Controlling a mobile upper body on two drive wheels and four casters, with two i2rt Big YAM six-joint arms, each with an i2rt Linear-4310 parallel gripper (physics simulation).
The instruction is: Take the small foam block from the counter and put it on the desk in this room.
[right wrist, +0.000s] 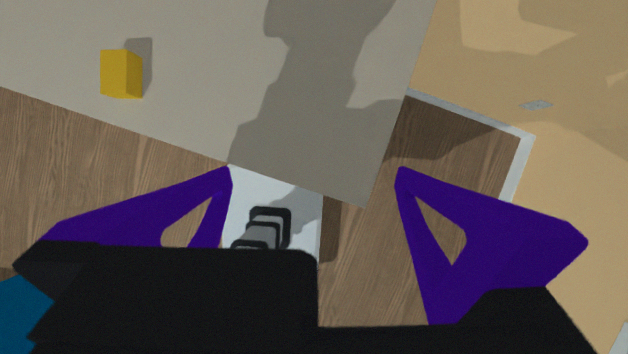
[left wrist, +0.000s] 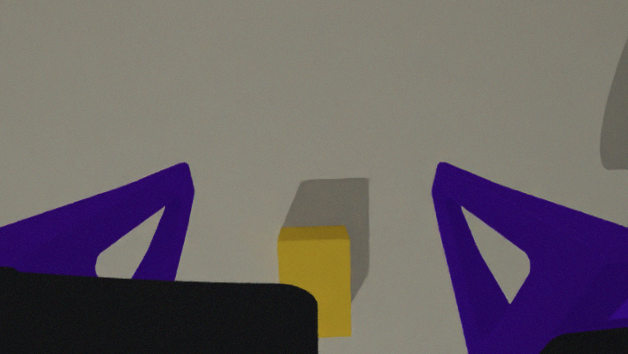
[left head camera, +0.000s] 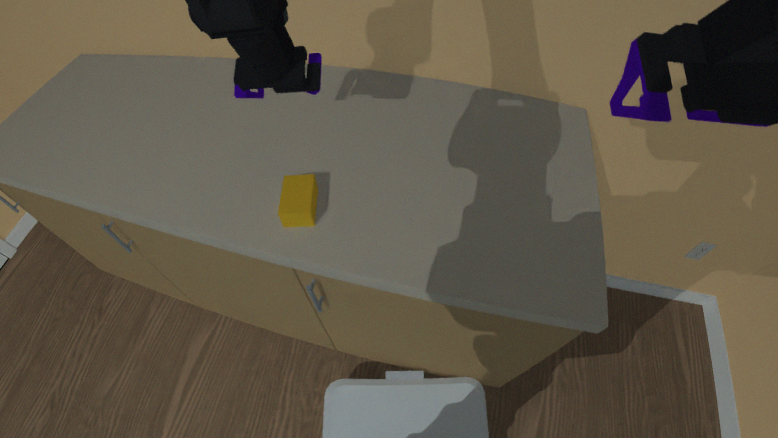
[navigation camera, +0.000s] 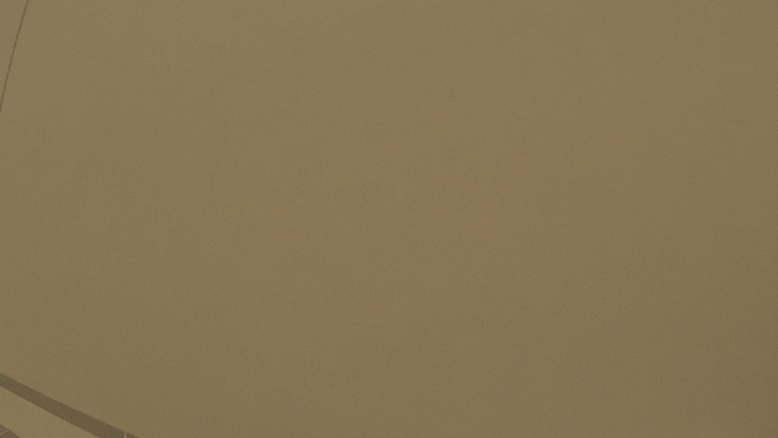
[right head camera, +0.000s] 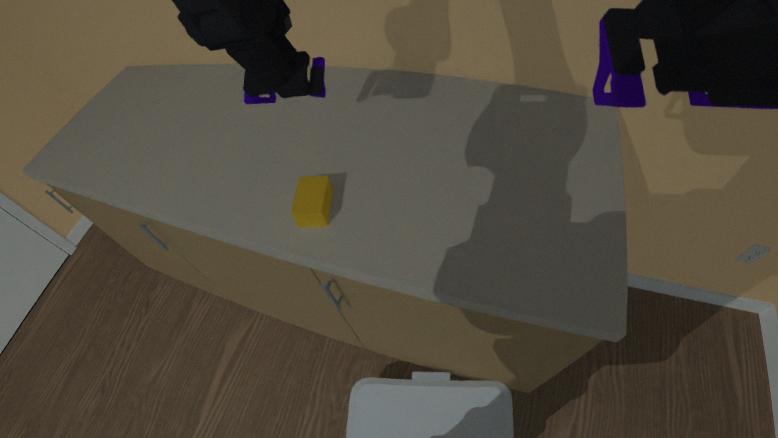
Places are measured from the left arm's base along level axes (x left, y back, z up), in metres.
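Where they show: left gripper, fingertip midpoint: (left wrist: pixel 312 176) (left head camera: pixel 289 92) (right head camera: pixel 299 96); right gripper, fingertip midpoint: (right wrist: pixel 313 175) (left head camera: pixel 651 110) (right head camera: pixel 644 97).
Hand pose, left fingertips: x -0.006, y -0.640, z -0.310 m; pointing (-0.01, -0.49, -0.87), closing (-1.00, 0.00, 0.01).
Observation:
After its pixels a point has its place.
The yellow foam block (left head camera: pixel 297 201) @(x -0.013, y -0.508, z -0.455 m) (right head camera: pixel 312 201) @(x -0.018, y -0.509, z -0.455 m) (left wrist: pixel 332 280) @(x -0.023, y -0.537, z -0.455 m) (right wrist: pixel 114 73) @(x -0.012, y -0.524, z -0.455 m) rests on the grey counter (left head camera: pixel 163 136) @(x 0.399, y -0.762, z -0.500 m) (right head camera: pixel 179 136) @(x 0.465, y -0.790, z -0.500 m) (left wrist: pixel 300 75) @(x 0.004, y -0.713, z -0.500 m) (right wrist: pixel 200 100) @(x -0.178, y -0.484, z -0.500 m), near its front edge. My left gripper (left head camera: pixel 283 93) @(x -0.006, y -0.640, z -0.310 m) (right head camera: pixel 291 99) @(x -0.006, y -0.640, z -0.310 m) (left wrist: pixel 312 176) @(x -0.006, y -0.640, z -0.310 m) is open and empty above the counter, beyond the block in the head views. In the left wrist view the block lies low between the fingers' lines, partly hidden by a black gripper part. My right gripper (left head camera: pixel 677 116) @(x -0.441, y -0.367, z -0.123 m) (right head camera: pixel 666 103) @(x -0.441, y -0.367, z -0.123 m) (right wrist: pixel 313 175) @(x -0.441, y -0.367, z -0.123 m) is open and empty, off to the right of the counter's right end. The desk does not show.
My white base (left head camera: pixel 405 408) @(x -0.224, y -0.223, z -1.150 m) (right head camera: pixel 430 408) @(x -0.227, y -0.228, z -1.150 m) stands on the wooden floor (left head camera: pixel 217 375) @(x 0.535, y -0.348, z -1.410 m) (right head camera: pixel 244 380) @(x 0.561, y -0.297, z -1.410 m) close to the counter's front. Handles (left head camera: pixel 314 295) (right head camera: pixel 332 294) stick out from the cabinet doors. A tan wall runs behind the counter. A tan surface fills most of the navigation view.

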